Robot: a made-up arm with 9 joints.
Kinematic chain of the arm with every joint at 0, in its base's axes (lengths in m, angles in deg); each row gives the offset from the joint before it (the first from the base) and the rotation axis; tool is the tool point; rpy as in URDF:
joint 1: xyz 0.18 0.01 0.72 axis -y
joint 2: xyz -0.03 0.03 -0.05 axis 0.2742 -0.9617 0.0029
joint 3: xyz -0.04 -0.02 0 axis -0.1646 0.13 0.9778
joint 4: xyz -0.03 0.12 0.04 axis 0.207 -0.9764 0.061
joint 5: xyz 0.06 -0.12 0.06 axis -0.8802 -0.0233 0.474
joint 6: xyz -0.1 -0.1 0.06 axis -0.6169 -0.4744 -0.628
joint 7: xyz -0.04 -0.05 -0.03 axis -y
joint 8: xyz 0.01 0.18 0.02 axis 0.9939 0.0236 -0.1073
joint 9: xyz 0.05 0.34 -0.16 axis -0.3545 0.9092 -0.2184
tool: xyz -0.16 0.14 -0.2 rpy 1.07 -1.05 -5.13
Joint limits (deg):
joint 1: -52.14..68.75
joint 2: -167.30..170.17
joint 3: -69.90..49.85
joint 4: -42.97..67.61
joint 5: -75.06..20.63
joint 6: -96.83..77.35
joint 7: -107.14..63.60
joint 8: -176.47..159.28
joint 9: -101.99..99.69
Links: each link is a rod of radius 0.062 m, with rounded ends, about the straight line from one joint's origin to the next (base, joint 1, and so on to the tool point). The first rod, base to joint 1, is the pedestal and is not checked.
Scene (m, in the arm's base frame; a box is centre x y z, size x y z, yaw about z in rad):
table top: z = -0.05
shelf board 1: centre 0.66 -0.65 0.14 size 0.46 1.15 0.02 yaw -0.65
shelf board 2: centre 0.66 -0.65 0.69 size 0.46 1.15 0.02 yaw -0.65
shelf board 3: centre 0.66 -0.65 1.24 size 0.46 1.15 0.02 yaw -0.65
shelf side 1: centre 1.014 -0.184 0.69 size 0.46 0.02 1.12 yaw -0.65
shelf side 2: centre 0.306 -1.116 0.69 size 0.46 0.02 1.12 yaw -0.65
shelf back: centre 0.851 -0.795 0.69 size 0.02 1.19 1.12 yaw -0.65
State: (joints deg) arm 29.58 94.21 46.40 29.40 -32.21 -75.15 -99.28 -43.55 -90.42
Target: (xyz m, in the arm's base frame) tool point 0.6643 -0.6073 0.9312
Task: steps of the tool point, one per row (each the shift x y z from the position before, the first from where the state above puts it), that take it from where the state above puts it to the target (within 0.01 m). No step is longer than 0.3 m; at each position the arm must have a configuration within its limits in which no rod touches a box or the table.
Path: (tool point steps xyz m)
1: -0.2615 -0.0778 -0.0139
2: -0.1989 -0.0447 0.1419
3: -0.0553 -0.0036 0.2284
4: 0.1133 0.0412 0.2075
5: 0.2356 0.0837 0.0823
6: 0.2540 0.1180 -0.0997

